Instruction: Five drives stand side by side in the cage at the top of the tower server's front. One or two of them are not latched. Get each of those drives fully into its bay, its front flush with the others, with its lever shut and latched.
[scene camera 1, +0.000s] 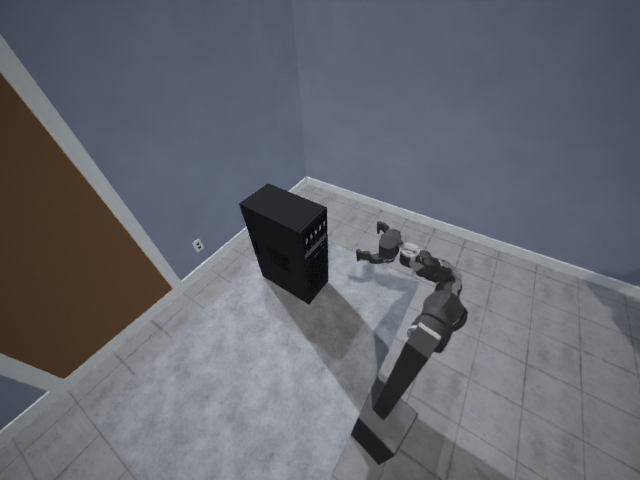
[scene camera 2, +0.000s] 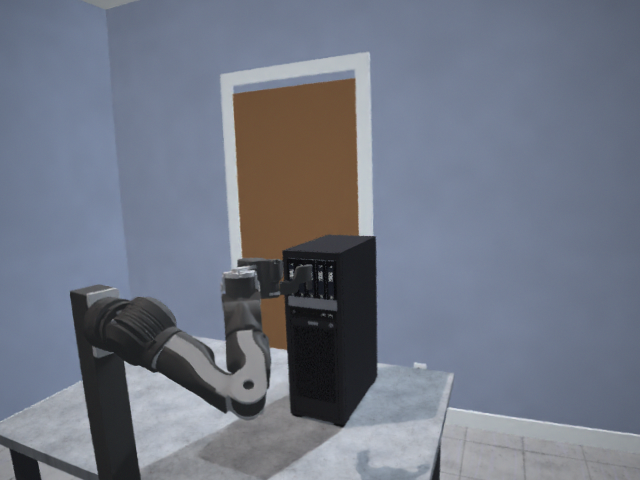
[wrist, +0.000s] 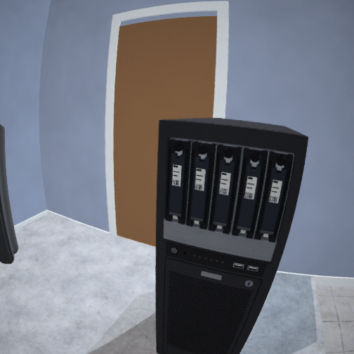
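Observation:
The black tower server (scene camera 1: 279, 237) (scene camera 2: 356, 320) (wrist: 295, 200) stands upright. In the wrist view its five drives stand side by side: first from the left (wrist: 176, 195), second (wrist: 199, 199), third (wrist: 223, 202), fourth (wrist: 247, 207) and fifth (wrist: 271, 212). Their fronts look level with each other and their levers look shut against them. Whether every latch has caught is too small to tell. My gripper (scene camera 1: 370, 240) is open and empty, apart from the server's front at about cage height. In scene camera 2 one finger covers part of the middle drives.
The server stands on the pale table (scene camera 1: 217, 372) (scene camera 2: 175, 392) (wrist: 65, 265). A grey strip (scene camera 2: 312, 303) (wrist: 215, 241) runs below the cage. The arm's dark post (scene camera 1: 400, 379) (scene camera 2: 105, 392) stands at the table's near side. A brown door (scene camera 2: 297, 170) (wrist: 160, 75) is behind the server.

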